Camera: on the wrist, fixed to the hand. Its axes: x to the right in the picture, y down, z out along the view.
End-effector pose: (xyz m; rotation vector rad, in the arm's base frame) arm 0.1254 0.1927 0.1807 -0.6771 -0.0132 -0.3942
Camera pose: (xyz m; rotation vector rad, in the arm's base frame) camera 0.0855 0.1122 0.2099 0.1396 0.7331 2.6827
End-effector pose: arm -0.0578 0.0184 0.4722 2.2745 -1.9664 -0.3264
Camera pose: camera 0.0347 0.0348 0.4824 -2.0997 -2.2793 0.1688
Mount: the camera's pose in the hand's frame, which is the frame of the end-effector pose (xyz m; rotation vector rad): -0.0047 -0.0891 -0.0310 -0.1859 0.1928 -3.0579
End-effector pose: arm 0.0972 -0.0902 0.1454 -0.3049 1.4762 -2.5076
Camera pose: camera 0.0858 -0.0208 0.2085 0.9499 0.0557 0.2374
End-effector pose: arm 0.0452 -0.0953 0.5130 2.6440 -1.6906 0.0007
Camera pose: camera 0.1241 -0.0536 0.5438 1.6893 2.4436 0.0556
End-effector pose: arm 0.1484 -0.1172 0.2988 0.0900 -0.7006 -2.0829
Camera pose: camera 0.0946 -0.0893 0.2263 -0.6627 -0.2263 1.0648
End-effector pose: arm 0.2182 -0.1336 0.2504 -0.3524 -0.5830 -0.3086
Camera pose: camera 0.1956 -0.2251 0.2444 -0.6775 0.3354 2.8235
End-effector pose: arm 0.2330 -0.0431 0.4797 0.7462 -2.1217 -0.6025
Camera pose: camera 0.2874 -0.1086 0.4389 -2.3956 -0.8670 1.2468
